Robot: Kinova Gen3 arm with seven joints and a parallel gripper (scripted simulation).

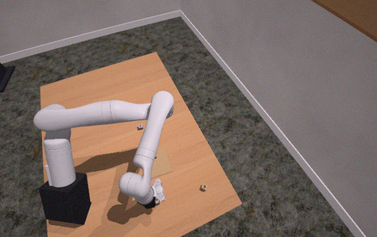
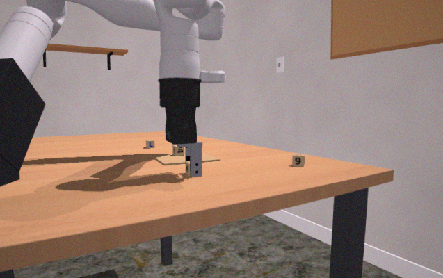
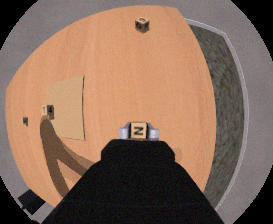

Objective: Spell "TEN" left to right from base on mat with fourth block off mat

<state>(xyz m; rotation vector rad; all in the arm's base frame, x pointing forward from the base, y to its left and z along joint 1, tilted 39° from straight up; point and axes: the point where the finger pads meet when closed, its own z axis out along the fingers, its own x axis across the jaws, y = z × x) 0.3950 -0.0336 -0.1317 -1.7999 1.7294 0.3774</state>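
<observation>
My hand is 1 cm short of the mat, 19 cm to the right of it and 2 cm above it.
</observation>
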